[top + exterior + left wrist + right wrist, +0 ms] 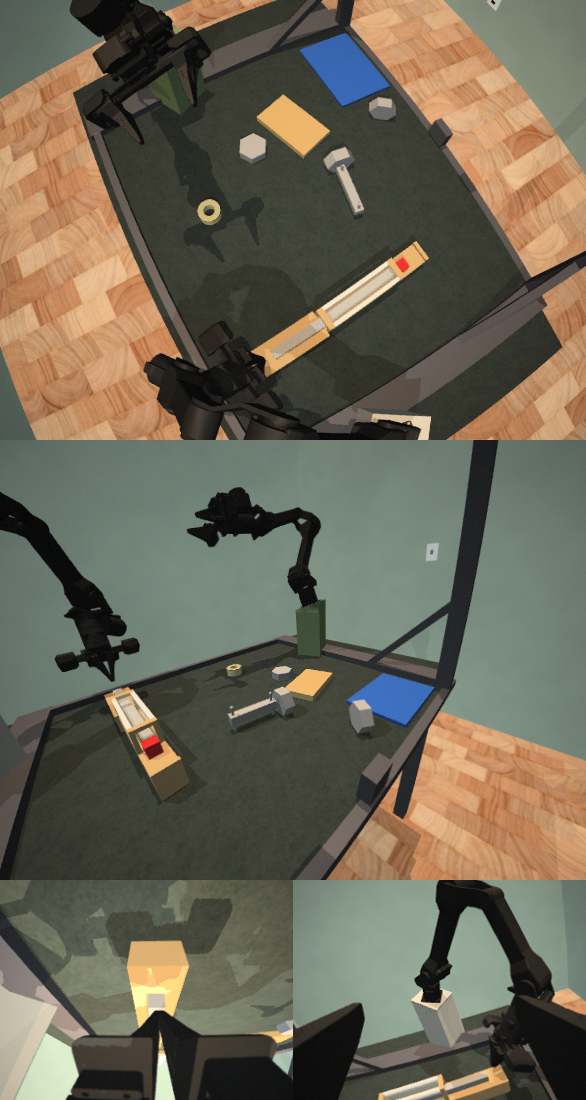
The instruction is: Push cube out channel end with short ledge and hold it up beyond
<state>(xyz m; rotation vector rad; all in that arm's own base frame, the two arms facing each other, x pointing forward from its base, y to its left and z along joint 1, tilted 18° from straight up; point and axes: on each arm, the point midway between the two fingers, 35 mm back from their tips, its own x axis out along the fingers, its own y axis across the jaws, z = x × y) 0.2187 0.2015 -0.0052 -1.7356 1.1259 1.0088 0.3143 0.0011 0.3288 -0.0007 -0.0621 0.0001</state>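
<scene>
My left gripper is now 35 cm past the red cube, 3 cm to the left of it and 6 cm above it. The rest, counted from my left hand: grey hammer-shaped tool: 36 cm behind, 23 cm to the right, 8 cm below; blue slab: 54 cm behind, 54 cm to the right, 11 cm below; orange slab: 34 cm behind, 44 cm to the right, 10 cm below.
</scene>
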